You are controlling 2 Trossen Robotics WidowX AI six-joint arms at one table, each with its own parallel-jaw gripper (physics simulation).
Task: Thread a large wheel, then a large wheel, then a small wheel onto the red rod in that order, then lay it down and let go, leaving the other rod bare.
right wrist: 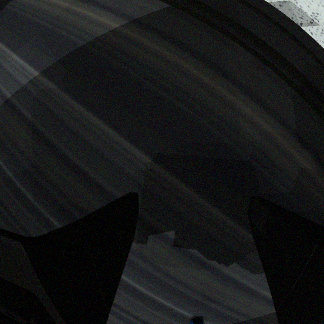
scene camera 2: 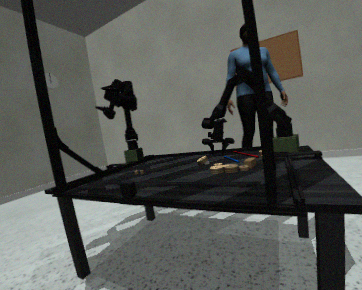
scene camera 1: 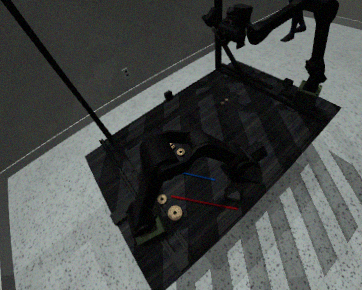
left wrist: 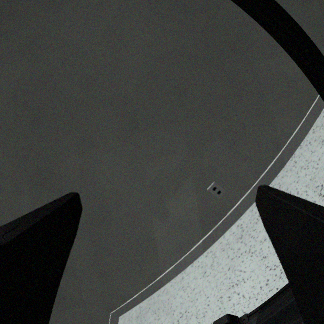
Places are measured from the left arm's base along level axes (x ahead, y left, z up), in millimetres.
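Where they show: left gripper, fingertip midpoint: (scene camera 2: 98, 98) (left wrist: 169, 199); right gripper, fingertip midpoint: (right wrist: 195, 203) (scene camera 2: 217, 154) (scene camera 1: 237, 182); left arm's base, link origin: (scene camera 2: 133, 149) (scene camera 1: 310, 87); right arm's base, link origin: (scene camera 2: 285, 136) (scene camera 1: 146, 224).
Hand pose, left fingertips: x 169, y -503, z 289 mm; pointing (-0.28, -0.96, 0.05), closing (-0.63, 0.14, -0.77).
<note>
Things, the pixels of their top centre, and the offset from my left fingertips.
- red rod, top centre: (scene camera 1: 202, 202) (scene camera 2: 244, 153) 597 mm ahead, 364 mm left, 381 mm down
- shorter blue rod, top centre: (scene camera 1: 194, 175) (scene camera 2: 230, 158) 522 mm ahead, 264 mm left, 381 mm down
- large wooden wheel, top centre: (scene camera 1: 175, 212) 696 mm ahead, 304 mm left, 370 mm down
- tilted wooden piece, top centre: (scene camera 2: 201, 156) 379 mm ahead, 227 mm left, 350 mm down
The red rod (scene camera 1: 204, 202) (scene camera 2: 245, 154) lies bare on the table. The shorter blue rod (scene camera 1: 199, 176) (scene camera 2: 231, 159) lies near it, also bare; its dark-blue end (right wrist: 197, 319) shows at the bottom of the right wrist view. In scene camera 1 a large wooden wheel (scene camera 1: 170, 215) and a smaller one (scene camera 1: 165, 201) lie by the red rod's left end; another wheel (scene camera 1: 183, 152) shows beyond the right arm. Several wheels (scene camera 2: 231, 168) cluster in scene camera 2. My right gripper (scene camera 2: 217, 149) (right wrist: 195, 203) is partly open, empty, low over the table. My left gripper (scene camera 2: 101, 98) (left wrist: 169, 199) is wide open, empty, raised high.
The right arm's links hide part of the table in scene camera 1. A tilted wooden piece (scene camera 2: 202, 160) is left of the cluster in scene camera 2. Two tiny pale pieces (scene camera 1: 224, 101) (scene camera 2: 139, 172) lie apart. Dark frame posts (scene camera 2: 40, 95) rise at the table's edge. A person (scene camera 2: 249, 70) stands behind.
</note>
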